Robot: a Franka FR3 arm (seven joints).
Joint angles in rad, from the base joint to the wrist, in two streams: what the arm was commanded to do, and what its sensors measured. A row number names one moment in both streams.
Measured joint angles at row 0:
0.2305 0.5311 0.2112 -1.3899 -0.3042 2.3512 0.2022
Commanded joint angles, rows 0 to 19:
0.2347 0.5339 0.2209 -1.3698 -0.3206 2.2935 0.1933
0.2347 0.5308 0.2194 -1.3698 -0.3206 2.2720 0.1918
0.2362 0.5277 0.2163 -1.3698 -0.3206 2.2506 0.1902
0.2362 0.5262 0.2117 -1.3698 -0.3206 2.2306 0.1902
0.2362 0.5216 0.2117 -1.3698 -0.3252 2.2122 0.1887
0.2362 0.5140 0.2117 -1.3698 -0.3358 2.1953 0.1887
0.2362 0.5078 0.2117 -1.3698 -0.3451 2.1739 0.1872
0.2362 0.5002 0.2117 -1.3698 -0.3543 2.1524 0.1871
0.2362 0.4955 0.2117 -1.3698 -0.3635 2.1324 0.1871
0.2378 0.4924 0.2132 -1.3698 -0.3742 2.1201 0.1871
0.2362 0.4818 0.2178 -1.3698 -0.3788 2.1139 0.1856
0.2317 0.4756 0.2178 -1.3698 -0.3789 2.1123 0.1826
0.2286 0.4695 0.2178 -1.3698 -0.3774 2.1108 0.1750
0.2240 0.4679 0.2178 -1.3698 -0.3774 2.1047 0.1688
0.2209 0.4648 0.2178 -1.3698 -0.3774 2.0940 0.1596
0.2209 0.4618 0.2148 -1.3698 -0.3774 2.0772 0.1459
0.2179 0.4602 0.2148 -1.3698 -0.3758 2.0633 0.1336
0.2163 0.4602 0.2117 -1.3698 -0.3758 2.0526 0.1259
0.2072 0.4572 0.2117 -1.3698 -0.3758 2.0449 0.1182
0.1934 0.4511 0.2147 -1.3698 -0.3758 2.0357 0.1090
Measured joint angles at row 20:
0.2277 0.4780 0.2040 -1.3488 -0.3599 2.0656 0.1483
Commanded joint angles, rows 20 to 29:
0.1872 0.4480 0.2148 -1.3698 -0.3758 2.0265 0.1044
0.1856 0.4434 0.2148 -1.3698 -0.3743 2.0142 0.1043
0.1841 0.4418 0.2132 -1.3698 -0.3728 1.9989 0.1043
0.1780 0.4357 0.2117 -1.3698 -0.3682 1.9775 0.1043
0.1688 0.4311 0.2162 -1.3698 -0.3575 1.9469 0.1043
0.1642 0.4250 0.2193 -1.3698 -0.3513 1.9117 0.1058
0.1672 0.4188 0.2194 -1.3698 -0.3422 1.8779 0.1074
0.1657 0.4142 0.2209 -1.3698 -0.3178 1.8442 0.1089
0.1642 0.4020 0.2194 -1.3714 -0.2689 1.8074 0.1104
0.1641 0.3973 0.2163 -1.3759 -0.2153 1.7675 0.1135
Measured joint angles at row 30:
0.1836 0.4387 0.2024 -1.3489 -0.3256 1.8579 0.1219
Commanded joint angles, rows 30 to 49:
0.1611 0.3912 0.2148 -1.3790 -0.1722 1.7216 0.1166
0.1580 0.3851 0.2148 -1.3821 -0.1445 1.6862 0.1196
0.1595 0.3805 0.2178 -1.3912 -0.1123 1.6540 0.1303
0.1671 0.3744 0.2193 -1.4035 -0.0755 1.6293 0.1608
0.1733 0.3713 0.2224 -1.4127 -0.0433 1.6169 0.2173
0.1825 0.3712 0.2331 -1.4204 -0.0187 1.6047 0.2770
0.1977 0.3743 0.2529 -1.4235 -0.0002 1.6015 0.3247
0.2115 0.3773 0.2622 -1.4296 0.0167 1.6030 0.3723
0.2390 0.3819 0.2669 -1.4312 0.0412 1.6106 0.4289
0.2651 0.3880 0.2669 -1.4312 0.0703 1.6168 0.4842
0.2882 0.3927 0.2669 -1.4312 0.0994 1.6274 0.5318
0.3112 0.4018 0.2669 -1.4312 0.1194 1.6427 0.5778
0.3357 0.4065 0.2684 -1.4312 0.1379 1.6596 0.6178
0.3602 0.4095 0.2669 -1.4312 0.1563 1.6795 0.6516
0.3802 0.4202 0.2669 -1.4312 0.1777 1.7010 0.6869
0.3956 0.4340 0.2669 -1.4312 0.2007 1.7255 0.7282
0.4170 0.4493 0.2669 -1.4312 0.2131 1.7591 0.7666
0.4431 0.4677 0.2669 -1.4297 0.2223 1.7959 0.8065
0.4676 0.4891 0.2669 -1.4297 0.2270 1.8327 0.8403
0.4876 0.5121 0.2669 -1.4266 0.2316 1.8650 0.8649
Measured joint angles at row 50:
0.4377 0.4543 0.2698 -1.4288 0.1940 1.7729 0.7749
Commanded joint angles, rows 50 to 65:
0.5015 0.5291 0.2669 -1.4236 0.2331 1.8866 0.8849
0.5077 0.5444 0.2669 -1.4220 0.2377 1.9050 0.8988
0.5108 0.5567 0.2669 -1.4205 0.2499 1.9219 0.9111
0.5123 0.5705 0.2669 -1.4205 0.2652 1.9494 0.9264
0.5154 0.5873 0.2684 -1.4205 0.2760 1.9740 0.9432
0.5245 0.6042 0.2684 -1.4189 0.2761 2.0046 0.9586
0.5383 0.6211 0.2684 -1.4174 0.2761 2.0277 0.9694
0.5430 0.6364 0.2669 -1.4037 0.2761 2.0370 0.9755
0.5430 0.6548 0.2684 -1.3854 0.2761 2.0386 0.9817
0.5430 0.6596 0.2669 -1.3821 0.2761 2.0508 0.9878
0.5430 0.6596 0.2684 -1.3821 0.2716 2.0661 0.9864
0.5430 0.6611 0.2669 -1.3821 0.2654 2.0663 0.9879
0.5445 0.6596 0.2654 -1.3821 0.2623 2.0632 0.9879
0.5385 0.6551 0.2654 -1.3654 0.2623 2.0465 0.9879
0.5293 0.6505 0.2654 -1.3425 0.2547 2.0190 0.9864
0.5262 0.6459 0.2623 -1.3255 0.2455 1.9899 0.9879
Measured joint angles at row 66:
0.5345 0.6403 0.2649 -1.3876 0.2549 2.0451 0.9708
